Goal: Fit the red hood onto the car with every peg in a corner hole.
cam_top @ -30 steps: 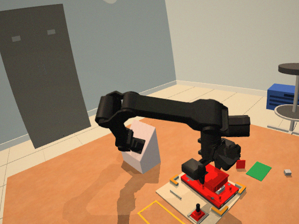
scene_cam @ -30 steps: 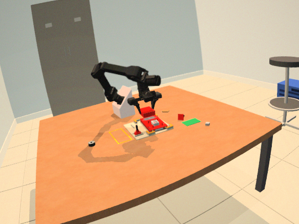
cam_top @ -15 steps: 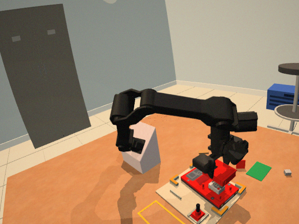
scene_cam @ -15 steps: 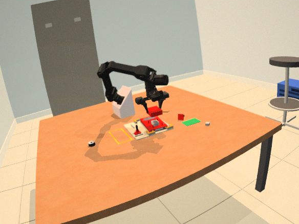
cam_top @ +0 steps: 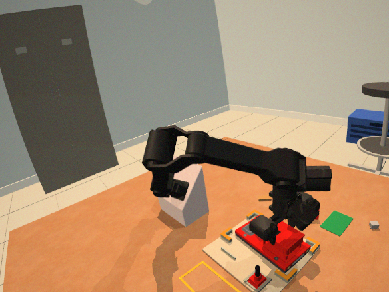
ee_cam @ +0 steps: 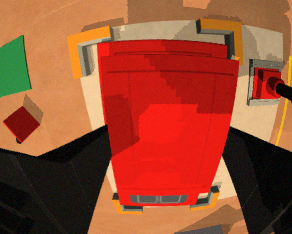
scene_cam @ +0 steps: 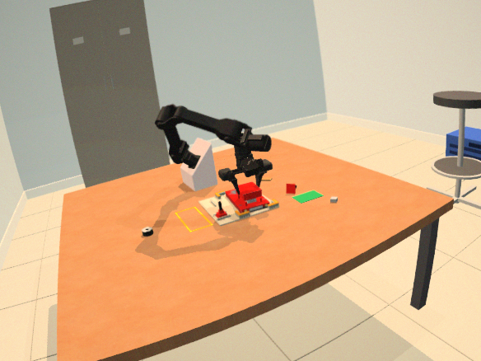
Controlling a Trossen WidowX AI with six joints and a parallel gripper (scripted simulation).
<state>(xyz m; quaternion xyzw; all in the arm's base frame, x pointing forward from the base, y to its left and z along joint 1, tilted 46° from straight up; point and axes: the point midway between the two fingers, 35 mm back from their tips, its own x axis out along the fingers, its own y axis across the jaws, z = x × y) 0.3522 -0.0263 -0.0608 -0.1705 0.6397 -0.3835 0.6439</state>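
Right now my gripper tip is 1 cm to the right of the engine block and 3 cm above it. Round my gripper tip: green pad 11 cm ahead, 19 cm to the left, 6 cm below; then black wheel 9 cm behind, 38 cm to the right, 5 cm below; then red hood 1 cm above.
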